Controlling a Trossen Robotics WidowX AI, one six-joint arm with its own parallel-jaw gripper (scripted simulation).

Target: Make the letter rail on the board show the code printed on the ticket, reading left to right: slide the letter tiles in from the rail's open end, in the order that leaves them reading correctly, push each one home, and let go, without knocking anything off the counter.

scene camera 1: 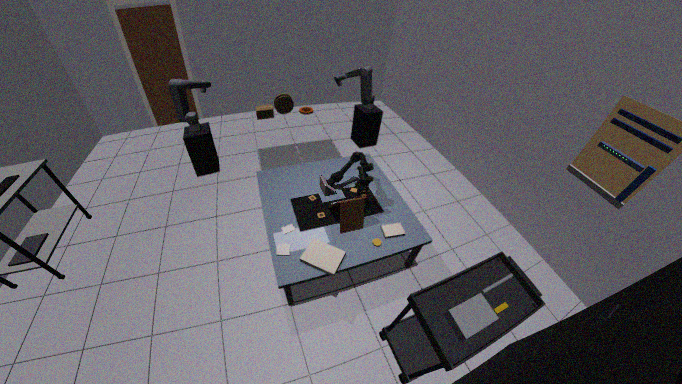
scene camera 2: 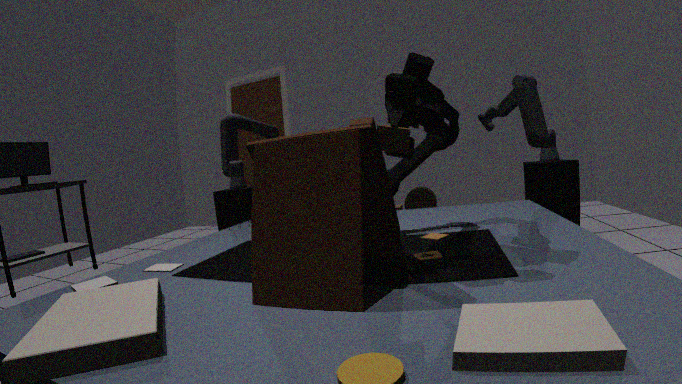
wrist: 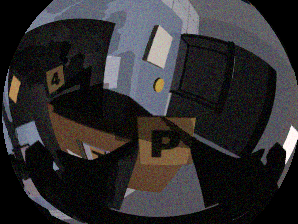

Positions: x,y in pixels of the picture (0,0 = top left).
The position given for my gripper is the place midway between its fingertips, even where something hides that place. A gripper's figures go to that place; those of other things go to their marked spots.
Labels:
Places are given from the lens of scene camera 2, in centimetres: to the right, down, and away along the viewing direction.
my gripper [scene camera 2: 393,139]: 10, -10, 61
letter tile [scene camera 2: 392,139]: 9, -10, 61
pale block [scene camera 2: 571,334]: 25, 15, 28
black mat [scene camera 2: 475,254]: 29, 14, 69
The marked spots on the letter tile and the pale block are 44 cm apart.

